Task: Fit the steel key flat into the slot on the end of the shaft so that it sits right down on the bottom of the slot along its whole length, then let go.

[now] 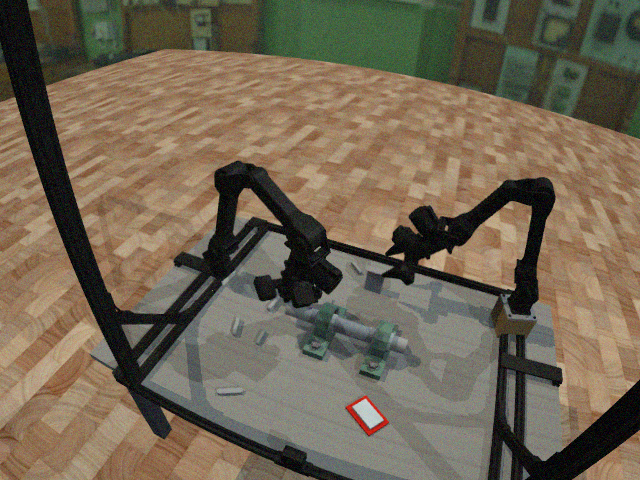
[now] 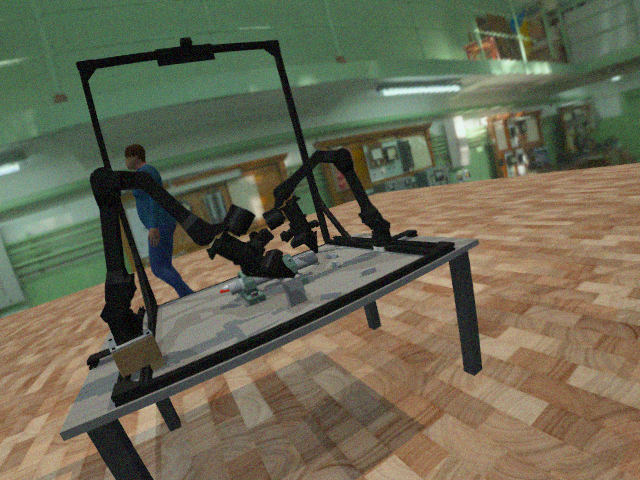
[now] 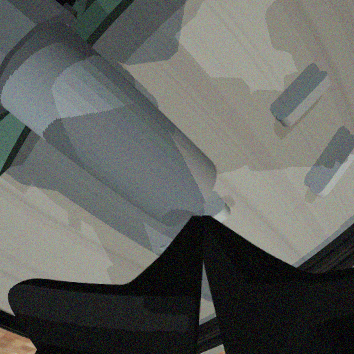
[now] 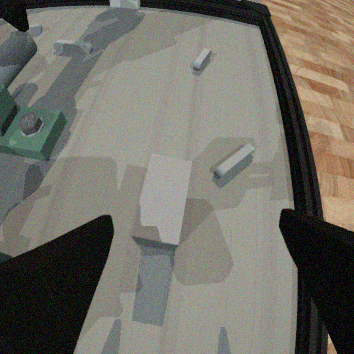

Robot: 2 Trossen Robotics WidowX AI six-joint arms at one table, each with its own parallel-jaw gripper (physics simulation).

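Where they show: left gripper, fingertip midpoint: (image 1: 285, 301) (image 2: 317, 252) (image 3: 199, 224) (image 4: 25, 29); right gripper, fingertip midpoint: (image 1: 384, 265) (image 2: 287, 276) (image 4: 196, 221); left arm's base, origin of the base link: (image 1: 221, 271) (image 2: 383, 244); right arm's base, origin of the base link: (image 1: 518, 306) (image 2: 128, 337).
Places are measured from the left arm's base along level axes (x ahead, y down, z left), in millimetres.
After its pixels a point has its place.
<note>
The grey shaft (image 1: 354, 328) @[y -48, x 458, z -18 mm] (image 2: 309, 258) @[y -39, x 297, z -11 mm] (image 3: 125, 150) @[y -50, x 309, z -32 mm] (image 4: 15, 55) @[y -38, x 305, z -10 mm] lies across two green supports (image 1: 316, 346) @[y -12, x 393, z -95 mm] (image 1: 373, 365) @[y -11, x 544, z -73 mm]. I cannot make out the slot or any key in it. Small pale steel keys (image 1: 236, 326) @[y 3, x 176, z -146 mm] (image 1: 261, 337) @[y 9, x 251, z -134 mm] (image 1: 229, 391) @[y 10, x 283, z -315 mm] (image 3: 299, 95) @[y 14, x 250, z -129 mm] (image 4: 234, 161) @[y 5, x 344, z 262 mm] lie loose on the table; which one the task means is not clear. A pale piece (image 3: 219, 209) @[y 6, x 213, z -34 mm] shows past the shaft end, partly hidden by my fingertips. My left gripper (image 2: 316, 250) @[y -45, x 259, z -31 mm] (image 3: 199, 224) @[y -45, x 259, z -31 mm] is shut and empty, its tips at the shaft's end. My right gripper (image 1: 387, 264) @[y -69, x 433, z 231 mm] (image 4: 196, 221) @[y -69, x 433, z 231 mm] is open and empty, above the back of the table.
A grey block (image 1: 374, 282) @[y -20, x 424, z 198 mm] (image 2: 294, 291) @[y -20, x 424, z 224 mm] (image 4: 166, 200) @[y -57, x 423, z 213 mm] stands below the right gripper. A red-edged white card (image 1: 367, 414) @[y 5, x 589, z -198 mm] lies in front of the supports. A tan box (image 1: 514, 320) @[y -59, x 854, z 226 mm] (image 2: 136, 356) @[y -32, x 841, z 328 mm] is at the right arm's base. Black rails (image 1: 454, 281) @[y 11, x 645, z 381 mm] edge the table.
</note>
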